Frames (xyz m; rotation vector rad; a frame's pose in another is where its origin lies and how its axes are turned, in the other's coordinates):
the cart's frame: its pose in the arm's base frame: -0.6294 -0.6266 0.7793 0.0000 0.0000 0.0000
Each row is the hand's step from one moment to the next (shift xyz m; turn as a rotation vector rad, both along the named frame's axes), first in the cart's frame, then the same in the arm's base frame.
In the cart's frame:
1: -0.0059 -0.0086 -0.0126 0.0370 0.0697 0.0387
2: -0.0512 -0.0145 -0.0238 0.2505 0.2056 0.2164
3: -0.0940 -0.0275 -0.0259 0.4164 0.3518 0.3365
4: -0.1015 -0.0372 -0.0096 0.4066 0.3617 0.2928
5: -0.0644 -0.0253 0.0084 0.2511 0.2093 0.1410
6: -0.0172 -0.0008 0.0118 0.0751 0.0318 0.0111
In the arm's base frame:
1: -0.0059 -0.0086 -0.0126 0.0370 0.0697 0.0387
2: -0.0512 -0.0145 -0.0238 0.2505 0.2056 0.2164
3: -0.0940 -0.0275 -0.0259 0.4164 0.3518 0.3365
4: -0.1015 -0.0372 -0.0096 0.4066 0.3617 0.2928
5: -0.0644 -0.0253 0.0084 0.2511 0.2093 0.1410
6: -0.0172 -0.0008 0.0118 0.0751 0.0318 0.0111

